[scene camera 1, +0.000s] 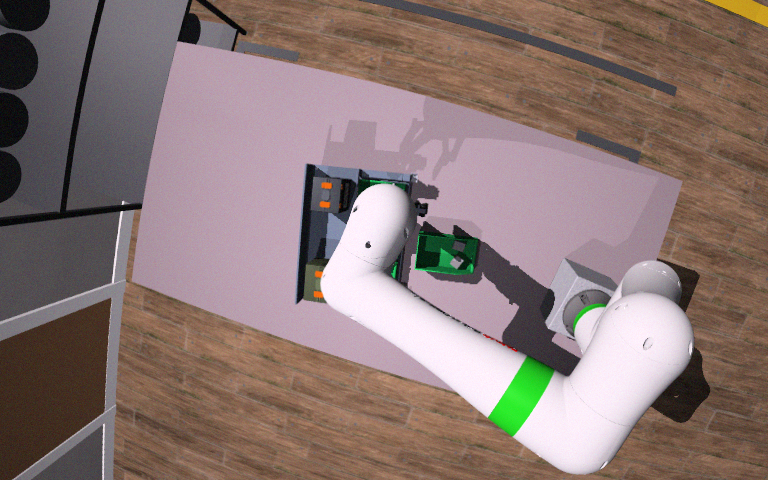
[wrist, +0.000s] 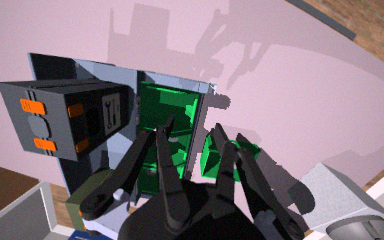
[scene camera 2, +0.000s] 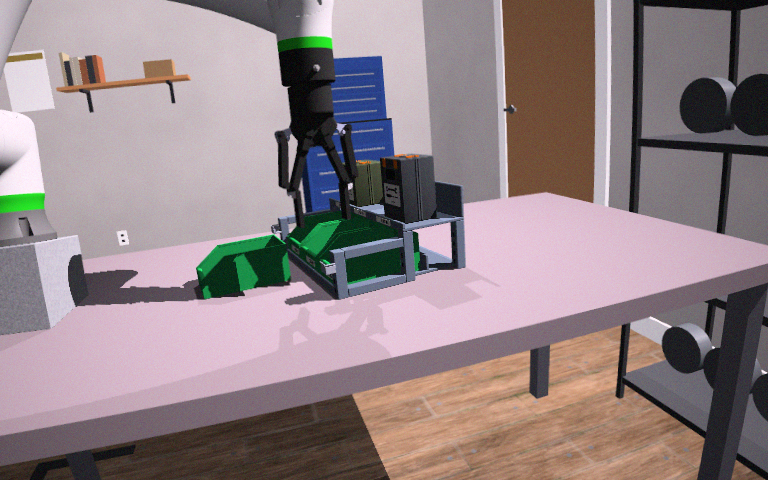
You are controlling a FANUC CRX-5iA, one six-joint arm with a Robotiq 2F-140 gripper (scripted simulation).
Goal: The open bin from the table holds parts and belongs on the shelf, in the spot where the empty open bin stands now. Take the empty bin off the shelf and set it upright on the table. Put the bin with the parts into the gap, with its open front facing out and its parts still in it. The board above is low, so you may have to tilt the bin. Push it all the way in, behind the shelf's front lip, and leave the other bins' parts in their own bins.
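A grey shelf (scene camera 2: 449, 197) (scene camera 1: 320, 233) (wrist: 43, 67) is part of the scene, and so is a dark grey box (scene camera 2: 408, 183) (scene camera 1: 329, 195). The robot's cameras also show the gripper (scene camera 2: 324, 222) (wrist: 194, 125).
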